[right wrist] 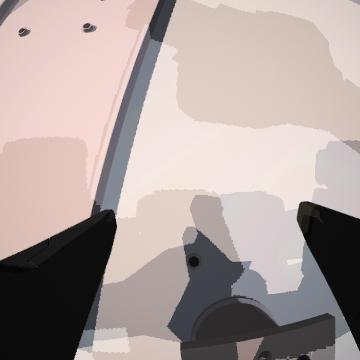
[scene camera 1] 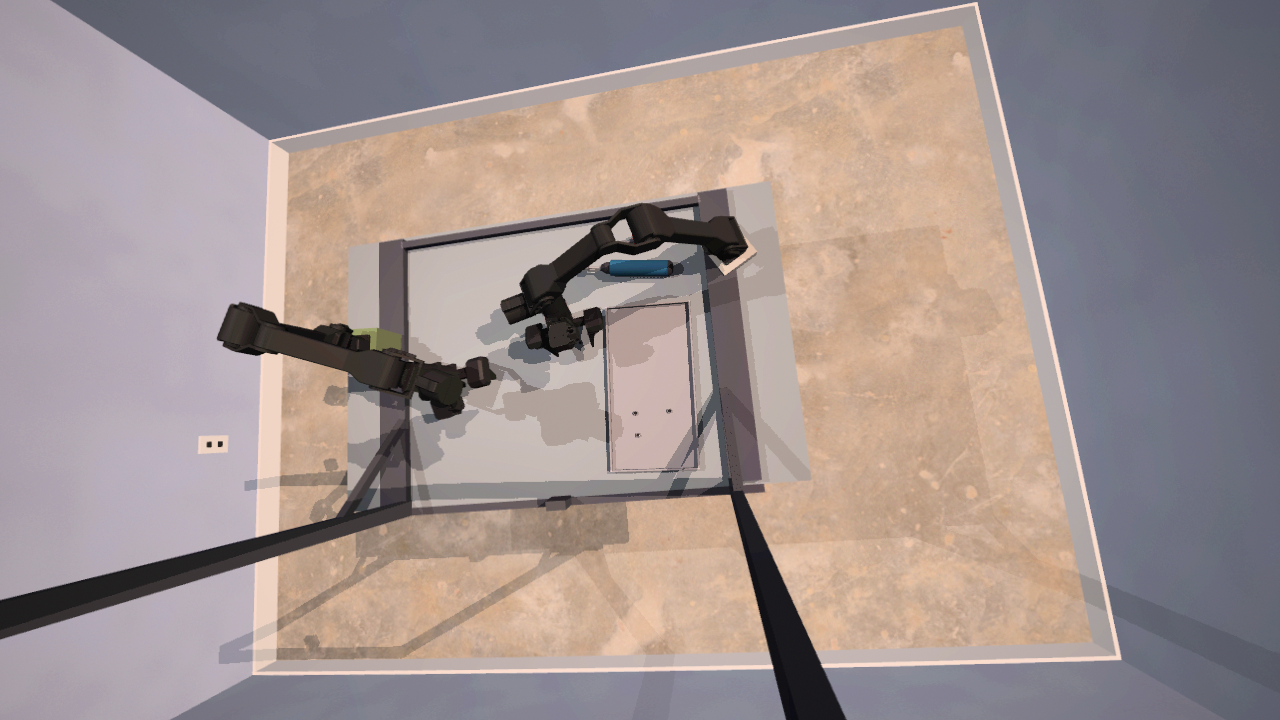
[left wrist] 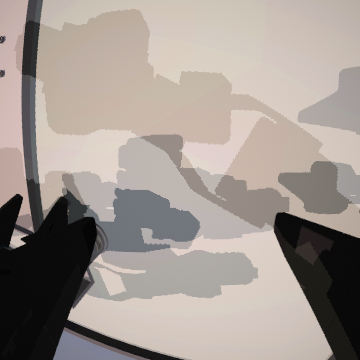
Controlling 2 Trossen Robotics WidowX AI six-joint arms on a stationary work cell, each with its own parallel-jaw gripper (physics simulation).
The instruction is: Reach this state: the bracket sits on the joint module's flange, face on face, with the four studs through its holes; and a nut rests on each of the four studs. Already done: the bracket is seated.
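Seen in the pictures: left gripper, fingertip midpoint: [left wrist: 186,224]; right gripper, fingertip midpoint: [right wrist: 207,215] [scene camera 1: 575,350] [left wrist: 39,196]; left arm's base, link origin: [scene camera 1: 358,347]; right arm's base, link origin: [scene camera 1: 728,248].
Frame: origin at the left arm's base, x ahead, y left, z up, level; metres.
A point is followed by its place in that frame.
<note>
The right gripper [scene camera 1: 574,347] {z -0.066, x 0.557, y -0.025 m} [right wrist: 207,212] {z -0.066, x 0.557, y -0.025 m} is open. Its fingers stand on either side of a small nut [right wrist: 193,261] {z -0.113, x 0.555, y 0.005 m}, which lies on the table beside the joint module [right wrist: 232,320] {z -0.087, x 0.529, y 0.031 m}. The grey bracket [right wrist: 210,351] {z -0.052, x 0.546, y 0.032 m} shows in part at the bottom of the right wrist view, with dark stud ends in it. The gripper hides module and bracket in the scene view. Three more nuts lie on the pink tray, two of them marked here [scene camera 1: 635,412] {z -0.109, x 0.698, y -0.182 m} [scene camera 1: 668,411] {z -0.109, x 0.782, y -0.182 m}. The left gripper [scene camera 1: 474,394] {z 0.033, x 0.354, y -0.102 m} [left wrist: 185,219] {z 0.033, x 0.354, y -0.102 m} is open and empty, at the left of the table in the scene view.
The pink tray [scene camera 1: 648,367] {z -0.114, x 0.734, y -0.069 m} has a low dark rim and lies right of the right gripper in the scene view. A blue screwdriver-like tool [scene camera 1: 639,267] {z -0.078, x 0.722, y 0.184 m} lies beside the right arm. A green block [scene camera 1: 380,338] {z -0.015, x 0.050, y 0.024 m} stands near the left arm. Dark frame bars edge the table.
</note>
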